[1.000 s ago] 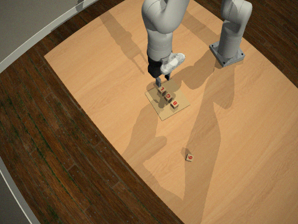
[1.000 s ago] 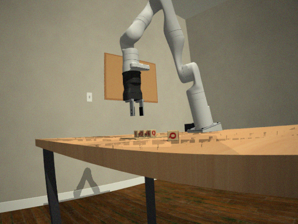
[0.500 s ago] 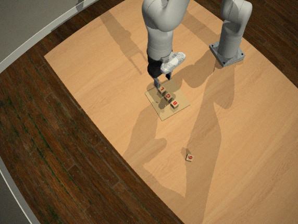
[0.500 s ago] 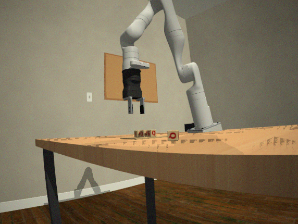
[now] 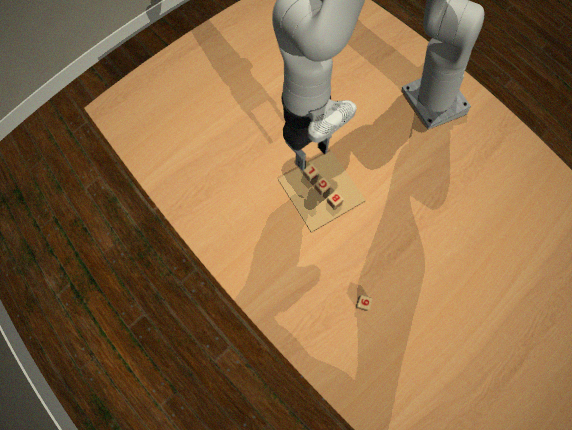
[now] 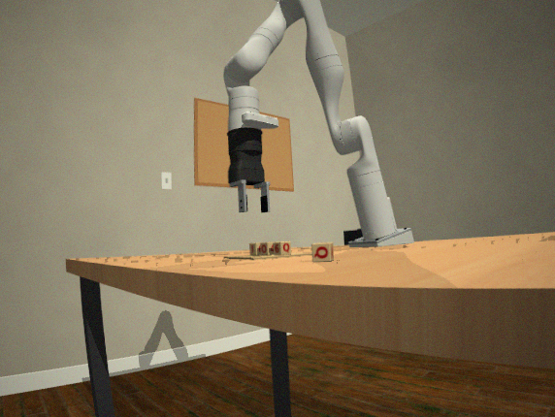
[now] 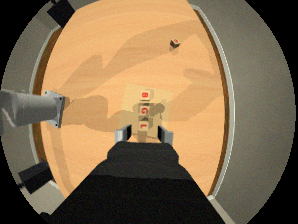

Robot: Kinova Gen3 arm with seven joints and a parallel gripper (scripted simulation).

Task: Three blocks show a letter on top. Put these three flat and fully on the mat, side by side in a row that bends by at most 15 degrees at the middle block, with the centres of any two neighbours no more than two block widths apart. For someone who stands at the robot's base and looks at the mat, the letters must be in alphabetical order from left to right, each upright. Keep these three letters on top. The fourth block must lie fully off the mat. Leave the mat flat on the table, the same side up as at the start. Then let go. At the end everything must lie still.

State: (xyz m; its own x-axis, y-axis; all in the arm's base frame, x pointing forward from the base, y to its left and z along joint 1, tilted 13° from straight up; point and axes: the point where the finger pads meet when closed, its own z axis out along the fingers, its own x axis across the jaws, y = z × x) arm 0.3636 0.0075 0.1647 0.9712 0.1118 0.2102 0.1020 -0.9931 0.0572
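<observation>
Right now my hand is 40 mm to the right of the tan mat and 110 mm above it. Also, from my hand: block marked B 10 mm behind, 80 mm to the left, 100 mm below.
</observation>
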